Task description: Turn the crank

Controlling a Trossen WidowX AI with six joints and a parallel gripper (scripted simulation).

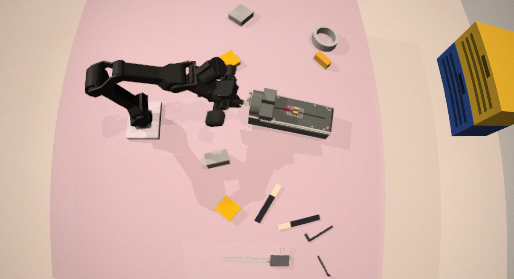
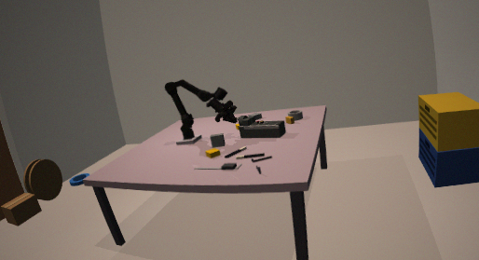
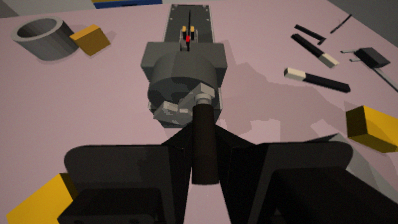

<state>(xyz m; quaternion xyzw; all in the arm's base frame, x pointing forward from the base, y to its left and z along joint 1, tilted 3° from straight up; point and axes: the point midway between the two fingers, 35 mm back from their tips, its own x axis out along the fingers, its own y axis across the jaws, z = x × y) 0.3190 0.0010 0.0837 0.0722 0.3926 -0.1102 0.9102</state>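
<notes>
The dark crank handle lies 2 cm behind my gripper tip and 2 cm above it. Also, from my gripper tip: orange block (30 cm ahead, 18 cm to the left, 7 cm below); red pointer (14 cm ahead, 2 cm to the right, 1 cm below).
</notes>
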